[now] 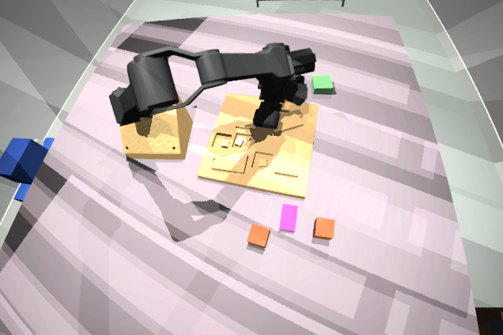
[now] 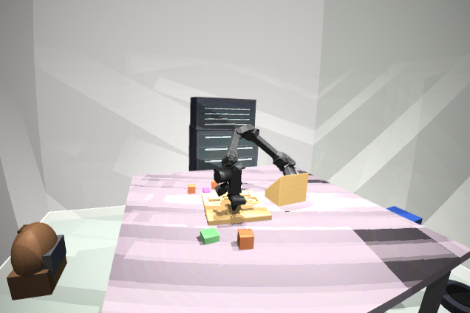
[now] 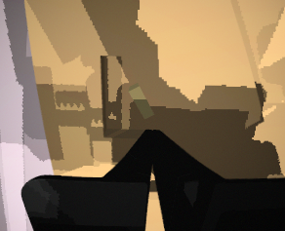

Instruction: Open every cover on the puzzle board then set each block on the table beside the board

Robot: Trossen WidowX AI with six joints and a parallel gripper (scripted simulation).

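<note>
Now: gripper tip 30 mm past the wooden puzzle board, 90 mm to the left of it and 10 mm above it. Round my gripper tip: orange block 30 mm ahead, 220 mm to the left; then green block 150 mm ahead, 140 mm to the left, 10 mm below.
</note>
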